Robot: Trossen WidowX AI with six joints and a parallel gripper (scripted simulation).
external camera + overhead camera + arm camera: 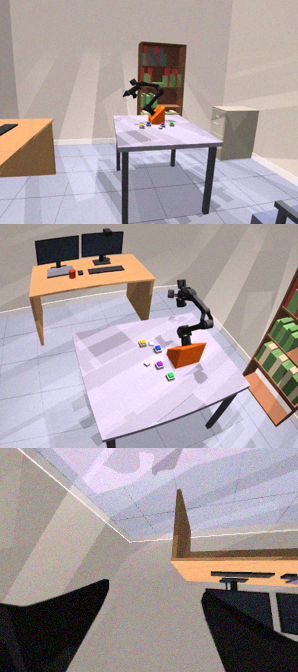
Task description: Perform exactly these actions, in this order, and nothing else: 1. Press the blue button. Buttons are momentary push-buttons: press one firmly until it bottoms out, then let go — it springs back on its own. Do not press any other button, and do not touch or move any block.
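The blue button is 27 cm ahead of my gripper tip, 23 cm to the left of it and 26 cm below it. From my gripper tip the other things lie so: yellow button (34 cm ahead, 13 cm to the left, 26 cm below); small white block (28 cm ahead, 15 cm to the left, 28 cm below); purple button (33 cm ahead, 36 cm to the left, 26 cm below).
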